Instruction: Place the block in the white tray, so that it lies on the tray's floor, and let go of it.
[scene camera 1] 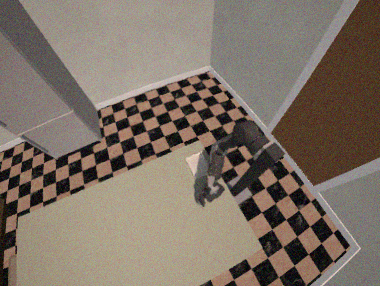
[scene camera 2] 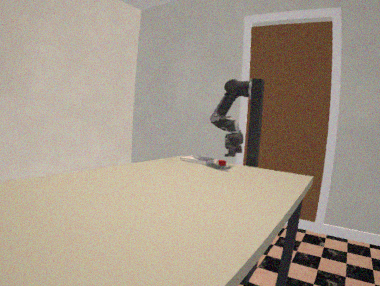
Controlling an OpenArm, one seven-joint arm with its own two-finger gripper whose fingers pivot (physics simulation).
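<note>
A small red block [scene camera 2: 222, 163] rests on the table near its far edge, to the right of the tray in scene camera 2. In scene camera 1 the block does not show; the arm seems to hide it. The white tray [scene camera 1: 192, 161] [scene camera 2: 188, 158] lies flat at the far corner of the table, partly covered by the arm and its shadow in scene camera 1. My gripper [scene camera 1: 215, 194] [scene camera 2: 233, 153] is open and points down. It hangs a little above the table, just above and slightly right of the block in scene camera 2, not touching it.
The pale table [scene camera 1: 115, 220] [scene camera 2: 125, 215] fills much of both views. The dark arm post [scene camera 1: 255, 172] [scene camera 2: 256, 125] stands behind its far edge, in front of a brown door [scene camera 1: 345, 95] [scene camera 2: 295, 110]. A grey cabinet [scene camera 1: 40, 100] stands away at the left in scene camera 1.
</note>
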